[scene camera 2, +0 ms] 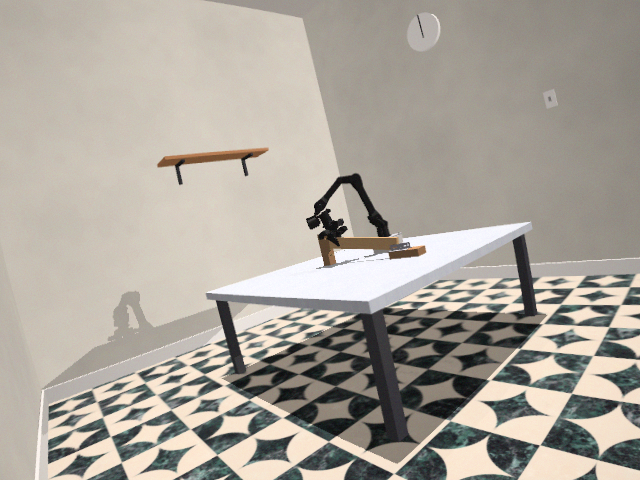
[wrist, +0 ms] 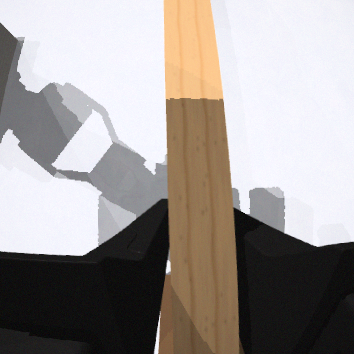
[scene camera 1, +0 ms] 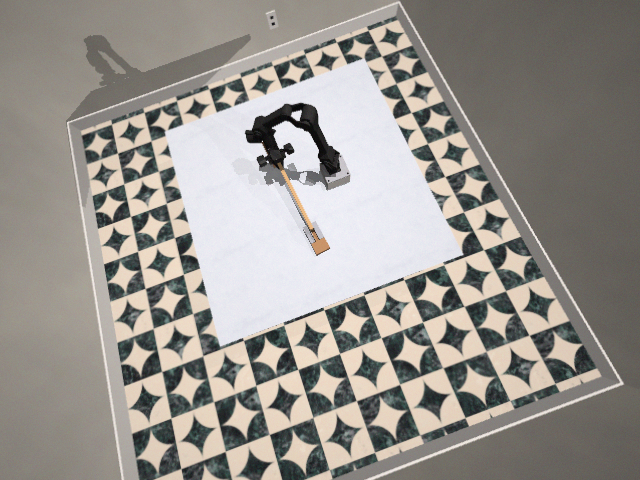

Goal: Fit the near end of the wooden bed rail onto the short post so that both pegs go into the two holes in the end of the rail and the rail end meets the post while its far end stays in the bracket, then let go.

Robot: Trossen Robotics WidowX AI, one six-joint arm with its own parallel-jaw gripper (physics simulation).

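Frame: origin at the arm's base, x ahead, y left, z up, level; millimetres.
Where they show: gripper, fingertip midpoint: (scene camera 2: 340, 245) (wrist: 187, 206) (scene camera 1: 281, 168); arm's base at its link origin: (scene camera 1: 333, 167).
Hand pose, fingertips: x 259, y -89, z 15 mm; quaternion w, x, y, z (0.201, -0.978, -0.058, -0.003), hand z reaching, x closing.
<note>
Things, the pixels of their top centre, and the offset from my fingertips. "pt": a spot on its surface instead. Level surfaces: height alone.
- short post at a spot on its surface: (wrist: 166, 312) pt 77 mm right, 4 mm back, 32 mm down
- grey bracket at a spot on its surface: (scene camera 2: 400, 245) (scene camera 1: 312, 234) pt 382 mm left, 37 mm back, 39 mm down
- wooden block at its top centre: (scene camera 2: 406, 248) (scene camera 1: 316, 237) 401 mm left, 51 mm back, 59 mm down
- white table at its surface level: 94 mm down
The wooden bed rail (scene camera 1: 295, 198) (scene camera 2: 368, 242) (wrist: 197, 145) is a long light-brown bar lying roughly level above the table. My gripper (scene camera 1: 279, 165) (scene camera 2: 333, 241) (wrist: 187, 206) is shut on the rail close to its near end, one finger on each side. The short post (scene camera 2: 327, 254) (wrist: 166, 312) stands upright at the near end; the fingers hide the joint, so the pegs, holes and any gap cannot be seen. The rail's far end sits at the grey bracket (scene camera 1: 312, 231) (scene camera 2: 400, 245), by a wooden block (scene camera 1: 321, 246) (scene camera 2: 410, 252).
The arm's grey base (scene camera 1: 338, 179) stands to the right of the rail in scene camera 1. The white table (scene camera 1: 392, 206) (scene camera 2: 289, 286) carries everything. A wooden wall shelf (scene camera 2: 212, 156) hangs on the wall away from the table.
</note>
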